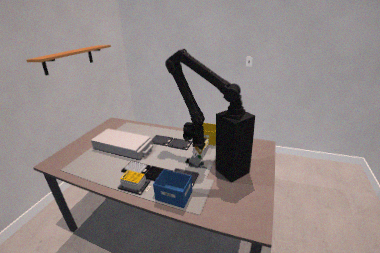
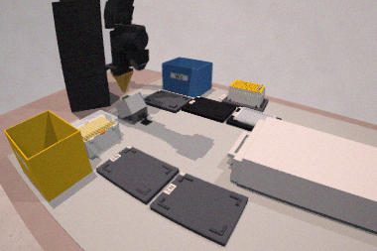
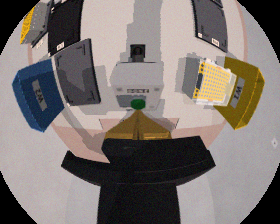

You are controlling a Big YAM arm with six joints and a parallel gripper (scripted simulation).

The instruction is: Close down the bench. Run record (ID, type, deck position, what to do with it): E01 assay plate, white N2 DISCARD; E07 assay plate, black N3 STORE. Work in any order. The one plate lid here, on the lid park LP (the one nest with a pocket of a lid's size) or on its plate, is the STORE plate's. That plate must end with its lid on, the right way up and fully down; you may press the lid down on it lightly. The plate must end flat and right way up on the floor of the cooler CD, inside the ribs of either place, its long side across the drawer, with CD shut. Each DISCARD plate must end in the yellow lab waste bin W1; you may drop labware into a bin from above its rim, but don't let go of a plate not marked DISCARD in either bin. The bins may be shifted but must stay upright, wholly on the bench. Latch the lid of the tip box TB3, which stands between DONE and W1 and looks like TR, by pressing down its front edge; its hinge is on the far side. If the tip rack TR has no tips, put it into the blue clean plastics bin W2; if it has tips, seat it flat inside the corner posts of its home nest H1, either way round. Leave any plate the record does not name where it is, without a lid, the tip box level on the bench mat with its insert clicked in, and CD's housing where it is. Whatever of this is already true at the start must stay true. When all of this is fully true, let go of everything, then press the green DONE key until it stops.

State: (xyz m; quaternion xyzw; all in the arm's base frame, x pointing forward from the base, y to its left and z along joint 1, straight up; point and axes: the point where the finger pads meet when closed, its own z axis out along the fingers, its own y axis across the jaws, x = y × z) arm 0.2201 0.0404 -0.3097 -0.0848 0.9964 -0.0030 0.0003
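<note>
My hand is 40 mm above the DONE key block and 20 mm short of it. The rest, counted from my hand: dark lid park nest (170 mm to the left, 90 mm below, 30 mm ahead); then black slab (230 mm to the left, 190 mm ahead, 90 mm below); then blue bin W2 (320 mm to the left, 60 mm below, 10 mm behind).
</note>
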